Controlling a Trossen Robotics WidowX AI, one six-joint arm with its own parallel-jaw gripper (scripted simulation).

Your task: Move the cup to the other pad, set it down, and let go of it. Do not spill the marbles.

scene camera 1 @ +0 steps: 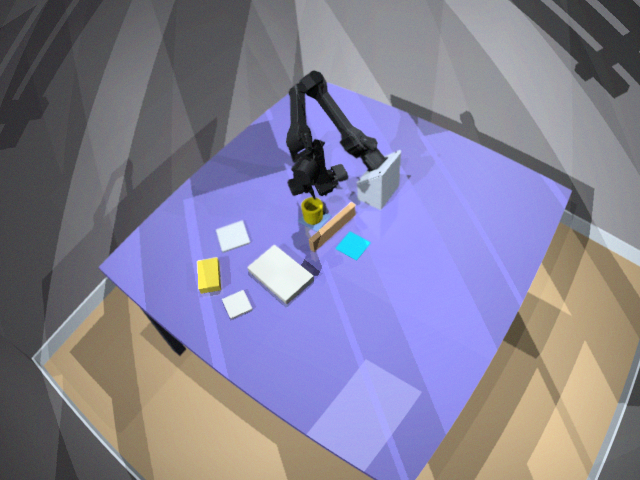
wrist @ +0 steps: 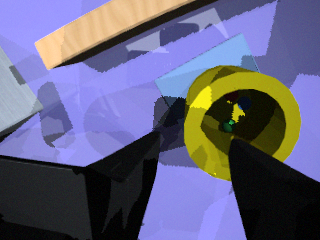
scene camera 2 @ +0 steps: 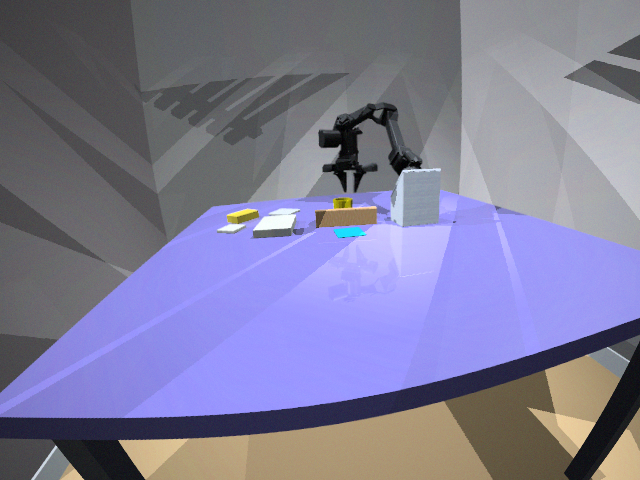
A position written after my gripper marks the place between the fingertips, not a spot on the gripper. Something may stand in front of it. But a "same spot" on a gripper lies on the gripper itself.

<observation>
my gripper: scene camera 1 320, 197; wrist; scene camera 2
same spot on my gripper: (wrist: 115, 190) = (scene camera 2: 354, 176)
</observation>
